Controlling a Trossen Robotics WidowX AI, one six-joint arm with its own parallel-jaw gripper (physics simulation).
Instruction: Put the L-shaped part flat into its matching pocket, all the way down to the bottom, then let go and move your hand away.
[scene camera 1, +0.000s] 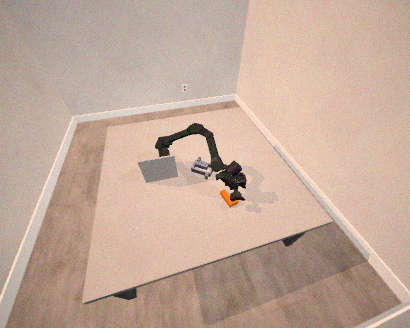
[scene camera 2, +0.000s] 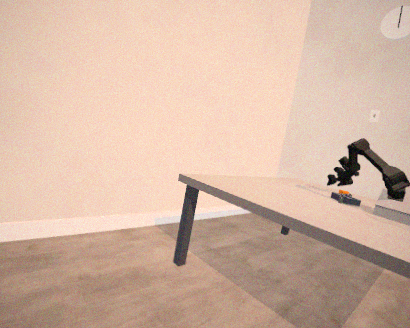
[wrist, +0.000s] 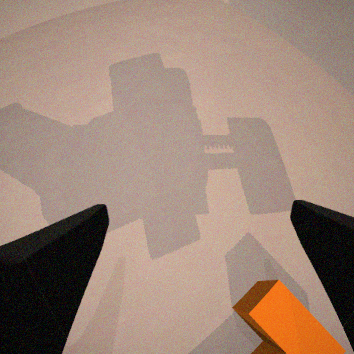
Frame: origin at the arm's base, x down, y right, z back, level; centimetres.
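Where they show: gripper, fingertip midpoint: (scene camera 1: 245, 194) (scene camera 2: 332, 185) (wrist: 201, 212); arm's base, link origin: (scene camera 1: 164, 157) (scene camera 2: 396, 195).
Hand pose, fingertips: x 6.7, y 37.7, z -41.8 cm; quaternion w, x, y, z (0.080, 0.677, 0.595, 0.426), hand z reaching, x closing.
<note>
Things, the pixels of their top centre, and the offset from my fingertips. Level surfaces: height alone.
- orange L-shaped part, top centre: (scene camera 1: 229, 195) (scene camera 2: 343, 191) dx +1.8, dy -2.6, dz +8.9 cm
- small grey-blue pocket block, top centre: (scene camera 2: 346, 193) (scene camera 1: 202, 165) dx +0.0, dy -29.5, dz +17.7 cm
- table, surface height: dx +4.8 cm
The orange L-shaped part (scene camera 1: 226, 198) (scene camera 2: 344, 192) (wrist: 300, 320) lies on the table, apart from the pocket block; part of it runs out of the wrist view at the lower right. The small grey-blue pocket block (scene camera 1: 205, 172) (scene camera 2: 354, 201) stands between the part and the arm's base in scene camera 1. Its pocket outline is too small to make out. My gripper (scene camera 1: 239, 188) (scene camera 2: 336, 181) (wrist: 201, 212) is wide open and empty. It hangs above the table beside the part, which shows low in the wrist view near the right finger.
A grey panel (scene camera 1: 159, 169) stands in front of the arm's base. The arm arches over the table (scene camera 1: 165, 235) (scene camera 2: 240, 187) from the base toward the part. The arm and gripper cast shadows on the table. Walls stand behind and to the right in scene camera 1.
</note>
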